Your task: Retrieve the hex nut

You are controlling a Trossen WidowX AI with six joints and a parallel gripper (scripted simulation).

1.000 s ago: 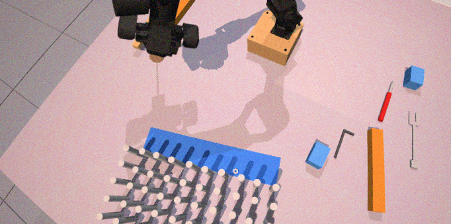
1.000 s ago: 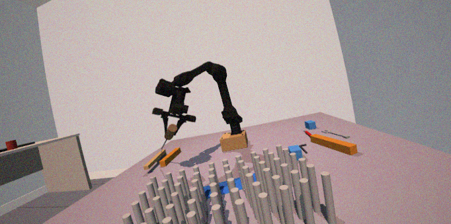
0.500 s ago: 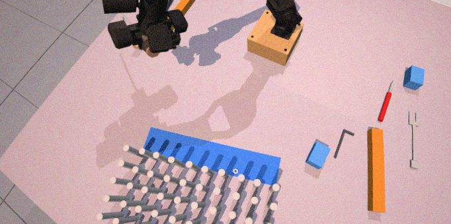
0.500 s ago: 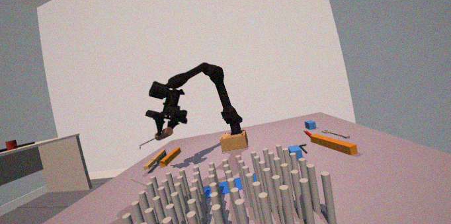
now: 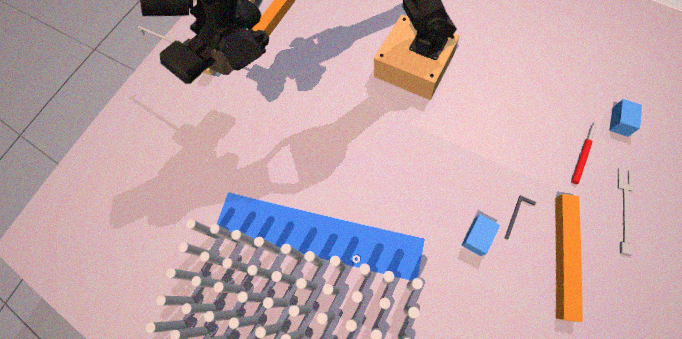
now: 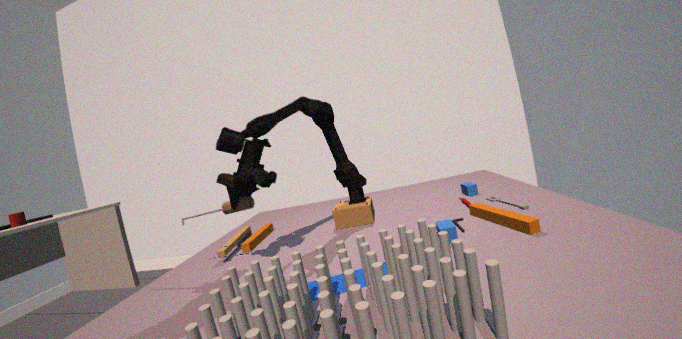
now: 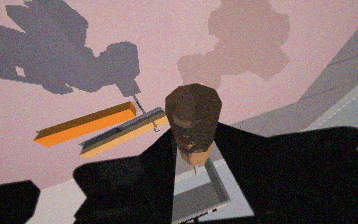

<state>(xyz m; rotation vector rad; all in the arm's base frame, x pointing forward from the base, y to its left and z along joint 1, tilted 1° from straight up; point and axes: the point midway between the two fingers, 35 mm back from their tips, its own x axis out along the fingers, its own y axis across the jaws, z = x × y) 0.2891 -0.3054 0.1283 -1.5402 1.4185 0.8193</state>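
Right now my gripper tip is 100 mm to the left of the tool with brown wooden handle. From my gripper tip the other things lie so: blue taped strip (300 mm to the left, 170 mm below, 160 mm ahead); then red screwdriver (700 mm to the left, 260 mm behind, 170 mm below); then black hex key (620 mm to the left, 170 mm below, 70 mm behind).
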